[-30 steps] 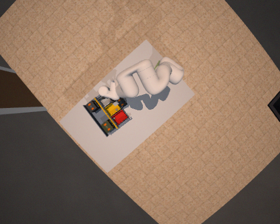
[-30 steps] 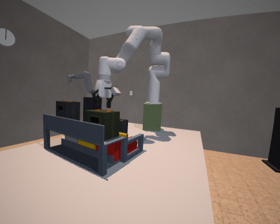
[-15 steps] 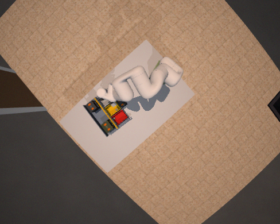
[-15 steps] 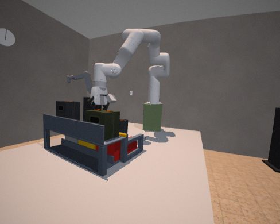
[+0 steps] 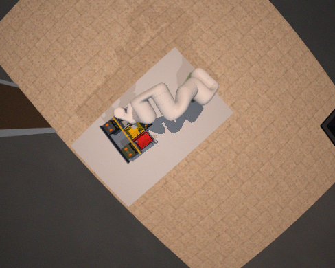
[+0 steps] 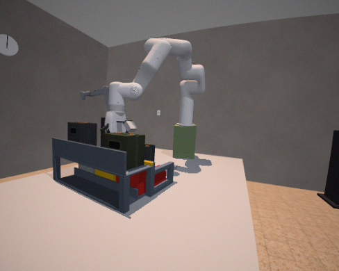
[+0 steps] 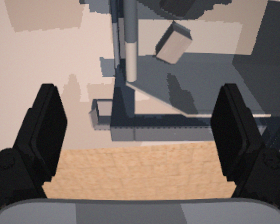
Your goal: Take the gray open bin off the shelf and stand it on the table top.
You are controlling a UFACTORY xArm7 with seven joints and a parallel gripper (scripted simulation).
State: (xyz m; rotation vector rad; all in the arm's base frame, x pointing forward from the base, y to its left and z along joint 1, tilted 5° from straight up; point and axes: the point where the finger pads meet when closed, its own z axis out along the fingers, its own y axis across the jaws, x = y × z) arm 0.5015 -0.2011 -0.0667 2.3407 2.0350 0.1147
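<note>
Right now my hand is 70 mm short of the gray open bin, 10 mm to the left of it and 80 mm above it. Also, from my hand: red bin 100 mm ahead, 210 mm to the left, 80 mm below; yellow bin 90 mm ahead, 100 mm to the left, 80 mm below.
</note>
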